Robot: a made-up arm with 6 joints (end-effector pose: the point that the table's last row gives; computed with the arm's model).
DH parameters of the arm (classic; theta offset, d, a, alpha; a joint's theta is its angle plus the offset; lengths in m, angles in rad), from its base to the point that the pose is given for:
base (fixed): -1.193 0 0.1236 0
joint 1: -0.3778 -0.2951 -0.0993 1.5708
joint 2: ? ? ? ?
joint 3: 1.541 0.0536 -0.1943 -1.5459
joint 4: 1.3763 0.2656 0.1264 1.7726
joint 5: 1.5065 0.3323 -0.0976 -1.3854
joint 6: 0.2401 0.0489 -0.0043 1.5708
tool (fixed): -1.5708 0.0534 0 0
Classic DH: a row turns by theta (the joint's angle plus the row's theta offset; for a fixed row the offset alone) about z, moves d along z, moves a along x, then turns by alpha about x.
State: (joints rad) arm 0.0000 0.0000 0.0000 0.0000 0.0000 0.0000
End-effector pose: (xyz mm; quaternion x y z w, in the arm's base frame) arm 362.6 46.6 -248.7 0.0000 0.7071 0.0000 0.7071
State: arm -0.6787 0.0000 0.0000 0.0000 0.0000 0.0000
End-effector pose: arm 393.8 -188.2 -248.7 0.2353 0.6668 -0.2354 0.6668
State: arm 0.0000 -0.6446 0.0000 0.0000 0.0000 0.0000
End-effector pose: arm 362.6 6.3 -220.6 0.2239 0.6707 0.2240 0.6707
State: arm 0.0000 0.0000 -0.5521 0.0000 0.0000 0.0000
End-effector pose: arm 385.8 -65.1 -248.7 0.1927 0.6804 -0.1927 0.6803
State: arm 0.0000 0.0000 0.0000 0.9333 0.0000 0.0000
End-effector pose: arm 202.5 58.8 -547.6 0.0015 0.9494 0.0174 0.3136
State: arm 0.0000 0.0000 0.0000 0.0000 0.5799 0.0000
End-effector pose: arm 371.0 38.0 -302.9 0.1557 0.6304 0.2303 0.7248
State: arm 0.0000 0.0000 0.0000 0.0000 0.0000 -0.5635
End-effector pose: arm 352.1 18.8 -248.7 0.1966 0.6792 -0.1966 0.6792
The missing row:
joint 2: 0 -0.1314 0.0346 -1.5708
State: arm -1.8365 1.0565 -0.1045 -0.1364 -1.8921 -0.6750
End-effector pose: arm 283.3 -546.6 -392.5 0.3928 -0.2209 0.6893 0.5673
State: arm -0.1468 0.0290 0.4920 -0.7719 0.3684 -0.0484
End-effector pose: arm 264.9 52.2 -7.7 -0.0152 0.3586 0.3029 0.8829
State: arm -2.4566 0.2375 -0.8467 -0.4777 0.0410 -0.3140
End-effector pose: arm -138.2 -340.5 -63.5 -0.4189 0.1131 0.8847 0.1704
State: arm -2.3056 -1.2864 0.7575 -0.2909 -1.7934 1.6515
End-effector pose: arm 33.1 -197.2 -13.3 0.2403 0.7641 -0.3448 0.4894
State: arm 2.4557 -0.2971 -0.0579 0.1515 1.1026 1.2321
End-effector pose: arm -305.3 -93.1 -336.1 0.1285 -0.0469 -0.9169 0.3750
